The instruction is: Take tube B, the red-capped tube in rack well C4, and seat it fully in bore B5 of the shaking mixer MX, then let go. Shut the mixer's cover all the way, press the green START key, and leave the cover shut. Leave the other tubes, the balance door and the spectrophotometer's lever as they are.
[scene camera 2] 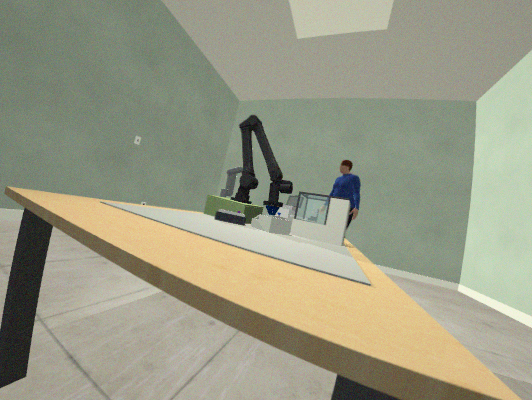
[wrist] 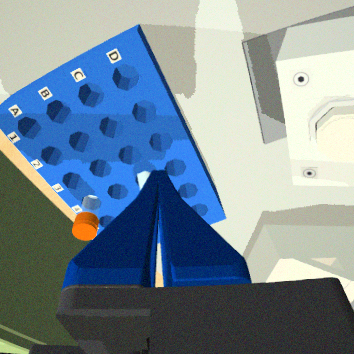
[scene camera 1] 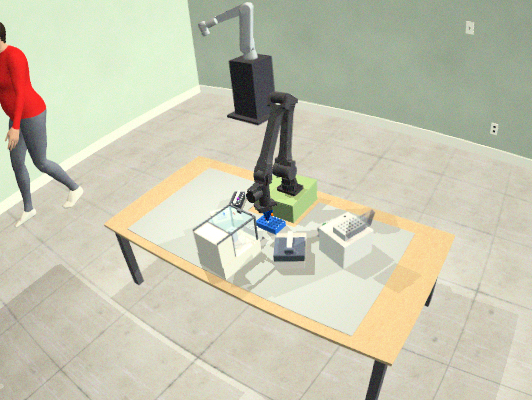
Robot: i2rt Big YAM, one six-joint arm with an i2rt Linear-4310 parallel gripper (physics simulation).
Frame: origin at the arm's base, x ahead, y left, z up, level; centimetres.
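Seen in the pictures: gripper, fingertip midpoint: point(wrist: 158, 178) point(scene camera 1: 267, 220); arm's base, link origin: point(scene camera 2: 241, 201) point(scene camera 1: 290, 189).
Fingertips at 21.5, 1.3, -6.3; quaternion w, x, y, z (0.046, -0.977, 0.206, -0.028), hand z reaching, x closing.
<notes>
Pixels of each thing's top centre, then the offset from my fingertips to it, as dx, dy, dz. "pt": a spot on its surface instead.
- blue rack, top centre: point(wrist: 123, 174) point(scene camera 1: 270, 221) -2.1, +0.0, -1.7
- tube B, top centre: point(wrist: 146, 210) -1.1, -1.0, +0.9
- orange-capped tube, top centre: point(wrist: 83, 231) -4.9, -1.0, +0.8
- white mixer, surface spot: point(scene camera 1: 345, 247) pt +4.0, +48.2, +8.4
- balance, top centre: point(scene camera 1: 230, 216) point(scene camera 2: 317, 194) +23.1, -0.5, +17.6
- dark-blue device, top centre: point(scene camera 1: 289, 237) +9.1, +21.4, +5.5
My gripper point(scene camera 1: 268, 218) point(scene camera 2: 272, 213) point(wrist: 158, 178) is shut and empty, with its blue fingertips low over the blue rack point(scene camera 1: 271, 224) point(wrist: 125, 120). In the wrist view, the pale body of tube B point(wrist: 143, 180) shows just left of the fingertips, still in the rack; its red cap is hidden behind the fingers. Whether they touch it, I cannot tell. The orange-capped tube point(wrist: 85, 226) stands in A4. In scene camera 1, the white mixer point(scene camera 1: 345, 247) is on the right with its clear cover point(scene camera 1: 367, 219) raised. Its green key point(scene camera 1: 323, 224) is tiny, at the left side.
The balance point(scene camera 1: 212, 246) point(scene camera 2: 339, 220) with its glass chamber is left of the rack. A dark-blue device point(scene camera 1: 290, 253) with a white handle lies between rack and mixer. A small black holder point(scene camera 1: 238, 199) point(scene camera 2: 230, 216) has a purple cap. The green arm base point(scene camera 1: 305, 200) is behind the rack.
</notes>
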